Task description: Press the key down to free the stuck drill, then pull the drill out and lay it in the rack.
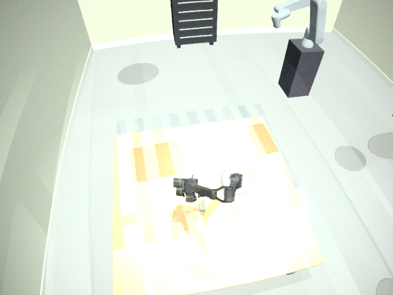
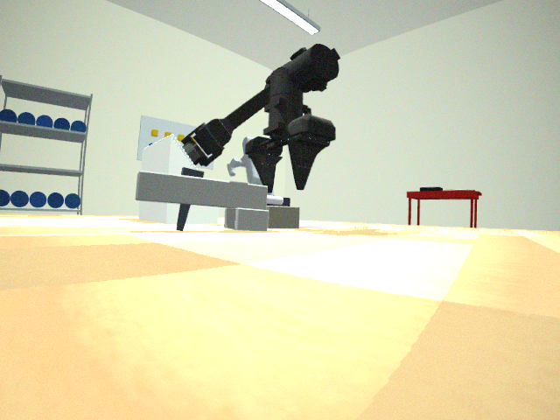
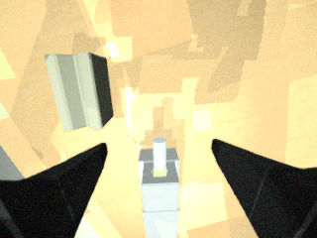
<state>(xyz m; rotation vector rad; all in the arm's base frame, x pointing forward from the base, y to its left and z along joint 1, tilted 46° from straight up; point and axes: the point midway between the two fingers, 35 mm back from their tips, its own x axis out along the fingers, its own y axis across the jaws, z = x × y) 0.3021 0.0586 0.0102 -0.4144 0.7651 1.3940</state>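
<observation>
The drill lies 20 mm behind my gripper tip, 60 mm to the right of it and 10 mm below it. From my gripper tip the other things lie so: pale grey fixture 30 mm behind, 120 mm to the right, 20 mm below; then grey-beige rack 60 mm behind, 60 mm to the left, 40 mm below; then dark blue key 40 mm behind, 150 mm to the right, 10 mm below.
</observation>
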